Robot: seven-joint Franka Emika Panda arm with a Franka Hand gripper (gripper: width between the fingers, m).
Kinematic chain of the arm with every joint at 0, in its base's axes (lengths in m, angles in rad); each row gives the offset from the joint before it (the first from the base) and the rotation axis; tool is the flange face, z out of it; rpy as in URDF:
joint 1: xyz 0 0 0.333 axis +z
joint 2: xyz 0 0 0 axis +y
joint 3: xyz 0 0 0.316 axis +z
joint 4: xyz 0.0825 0 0 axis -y
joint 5: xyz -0.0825 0 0.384 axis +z
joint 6: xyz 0 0 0 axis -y
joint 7: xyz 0.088 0 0 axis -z
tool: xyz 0 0 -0.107 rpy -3.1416 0 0
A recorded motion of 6 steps. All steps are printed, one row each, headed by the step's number.
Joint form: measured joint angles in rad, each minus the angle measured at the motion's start. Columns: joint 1, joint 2, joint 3, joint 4, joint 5, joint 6, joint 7.
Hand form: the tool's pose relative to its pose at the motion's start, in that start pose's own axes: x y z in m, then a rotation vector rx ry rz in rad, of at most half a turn. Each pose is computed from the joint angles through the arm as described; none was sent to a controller.
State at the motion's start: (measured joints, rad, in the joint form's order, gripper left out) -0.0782 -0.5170 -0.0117 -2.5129 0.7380 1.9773 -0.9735
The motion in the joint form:
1: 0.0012 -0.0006 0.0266 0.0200 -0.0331 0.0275 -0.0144
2: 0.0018 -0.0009 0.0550 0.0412 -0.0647 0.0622 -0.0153
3: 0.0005 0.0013 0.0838 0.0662 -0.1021 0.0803 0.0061
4: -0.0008 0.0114 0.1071 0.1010 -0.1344 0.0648 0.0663
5: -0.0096 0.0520 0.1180 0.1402 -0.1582 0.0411 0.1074
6: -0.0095 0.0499 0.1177 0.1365 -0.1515 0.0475 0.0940
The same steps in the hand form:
1: 0.0112 -0.0065 -0.0024 -0.0483 -0.0151 -0.0609
2: 0.0237 -0.0136 -0.0053 -0.1018 -0.0235 -0.1104
3: 0.0359 -0.0220 -0.0075 -0.1462 -0.0413 -0.1401
4: 0.0478 -0.0308 -0.0086 -0.1637 -0.0667 -0.1241
5: 0.0567 -0.0260 -0.0056 -0.1610 -0.0989 -0.0924
6: 0.0563 -0.0259 -0.0056 -0.1606 -0.0921 -0.1025

